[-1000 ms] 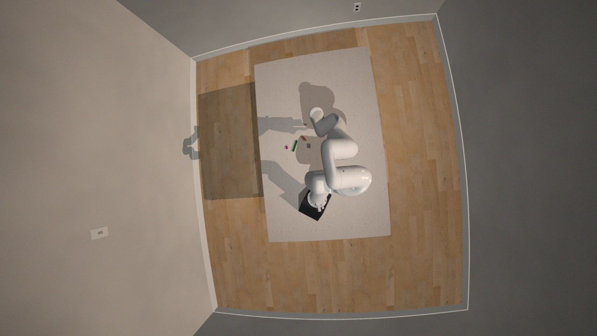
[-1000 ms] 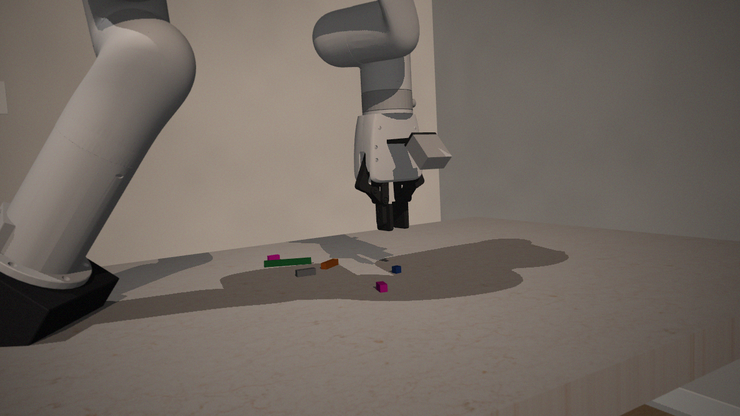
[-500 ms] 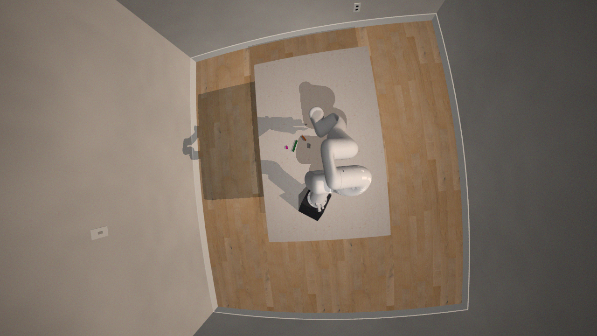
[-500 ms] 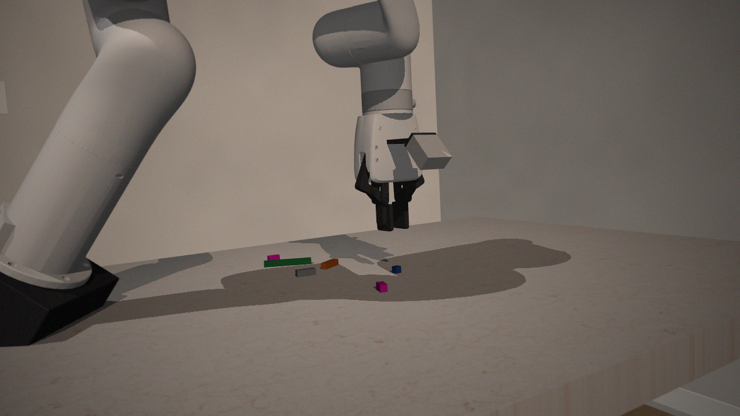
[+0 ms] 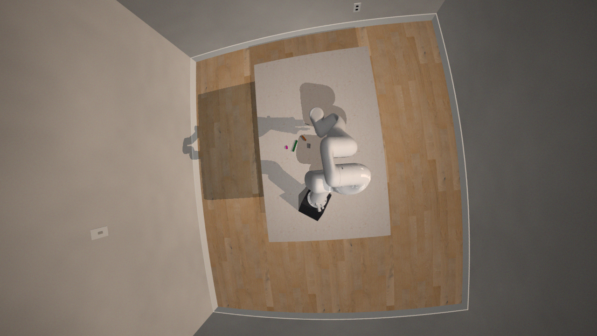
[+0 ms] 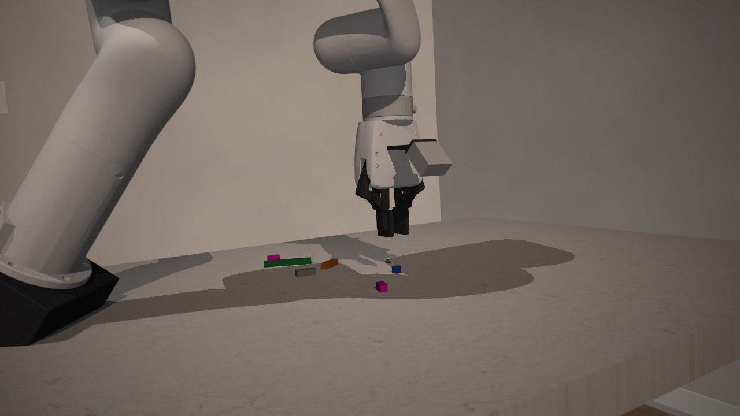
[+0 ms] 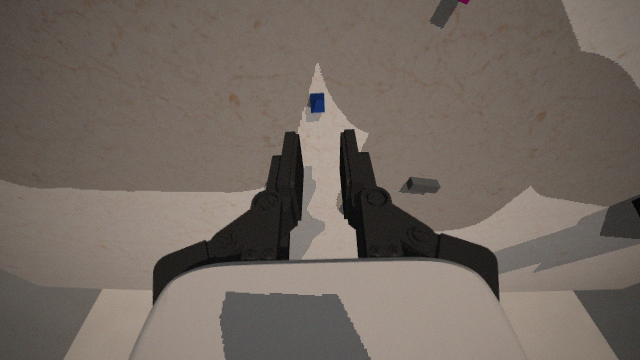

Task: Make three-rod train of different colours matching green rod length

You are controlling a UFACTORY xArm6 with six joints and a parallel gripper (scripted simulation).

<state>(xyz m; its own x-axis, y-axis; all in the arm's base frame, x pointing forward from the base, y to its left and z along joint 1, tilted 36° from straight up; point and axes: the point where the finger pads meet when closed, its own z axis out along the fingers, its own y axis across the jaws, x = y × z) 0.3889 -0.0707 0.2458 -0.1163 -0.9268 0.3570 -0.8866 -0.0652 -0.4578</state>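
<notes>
Now: the blue rod 70 mm below my hand. Also, from my hand: green rod 200 mm to the left, 70 mm below, 50 mm behind; then grey rod 110 mm to the left, 90 mm behind, 70 mm below; then orange rod 120 mm to the left, 70 mm below, 30 mm behind.
</notes>
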